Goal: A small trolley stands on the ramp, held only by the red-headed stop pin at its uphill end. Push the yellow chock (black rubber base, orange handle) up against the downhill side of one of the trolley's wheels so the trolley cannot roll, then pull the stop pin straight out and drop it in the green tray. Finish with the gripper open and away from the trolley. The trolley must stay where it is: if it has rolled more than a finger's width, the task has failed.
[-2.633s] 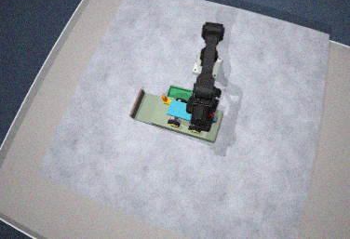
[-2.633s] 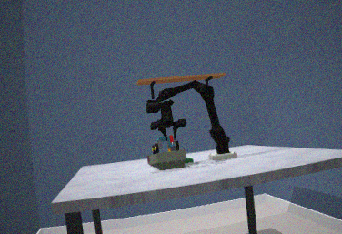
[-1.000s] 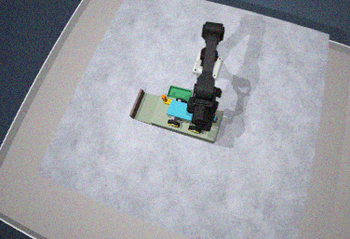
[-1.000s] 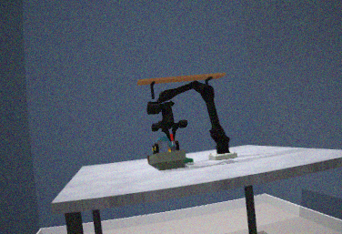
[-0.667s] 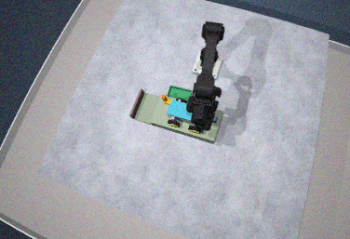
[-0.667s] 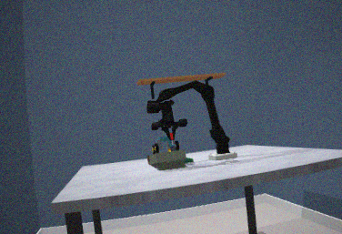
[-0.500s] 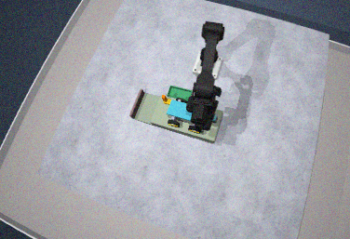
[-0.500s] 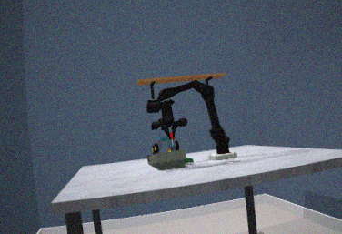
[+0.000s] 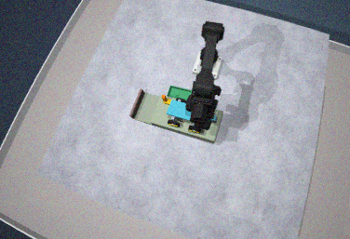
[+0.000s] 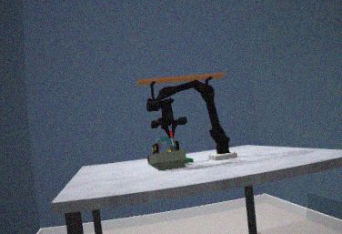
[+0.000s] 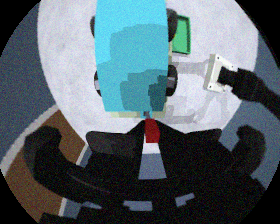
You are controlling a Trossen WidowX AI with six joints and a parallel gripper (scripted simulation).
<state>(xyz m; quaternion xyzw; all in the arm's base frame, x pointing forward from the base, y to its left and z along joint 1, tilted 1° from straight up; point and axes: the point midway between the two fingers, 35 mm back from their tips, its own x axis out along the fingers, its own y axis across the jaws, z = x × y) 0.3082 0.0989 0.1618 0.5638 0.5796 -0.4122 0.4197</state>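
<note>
My gripper tip is now 210 mm to the left of the yellow chock, 70 mm above it and 20 mm past it. Round my gripper tip: red-headed stop pin right at my gripper tip; brown ramp lip 370 mm to the right, 130 mm below, 30 mm ahead; trolley 100 mm to the right, 40 mm below, 20 mm ahead.
</note>
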